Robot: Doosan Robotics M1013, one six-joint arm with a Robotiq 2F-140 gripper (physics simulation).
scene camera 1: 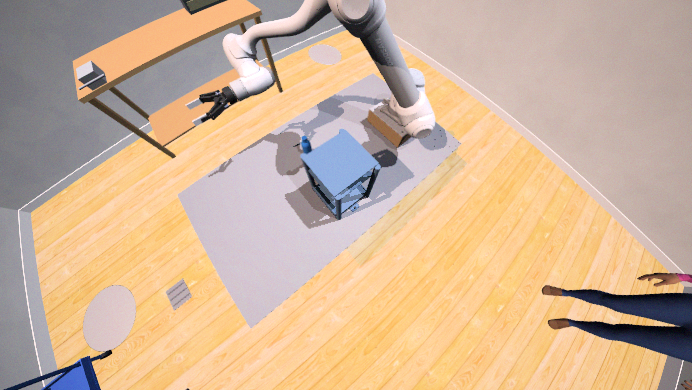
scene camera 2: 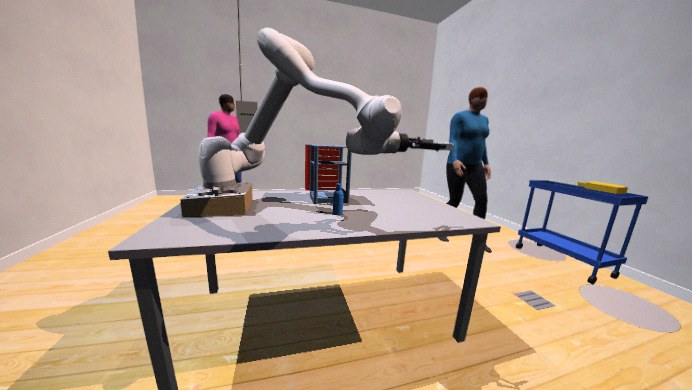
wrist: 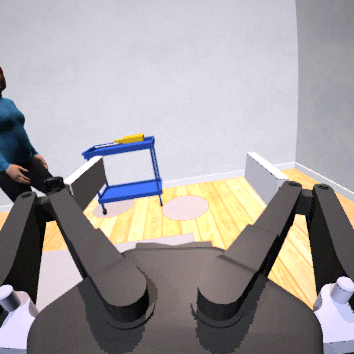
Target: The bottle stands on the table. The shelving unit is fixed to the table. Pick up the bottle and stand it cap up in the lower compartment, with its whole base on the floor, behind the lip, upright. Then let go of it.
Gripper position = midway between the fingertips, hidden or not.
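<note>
My gripper (scene camera 1: pixel 190 115) is there for me to see, and I see my gripper (wrist: pixel 174 166) as well. I also see a shelving unit (scene camera 1: pixel 340 166), and scene camera 2 shows me the shelving unit (scene camera 2: pixel 317 196) too.
</note>
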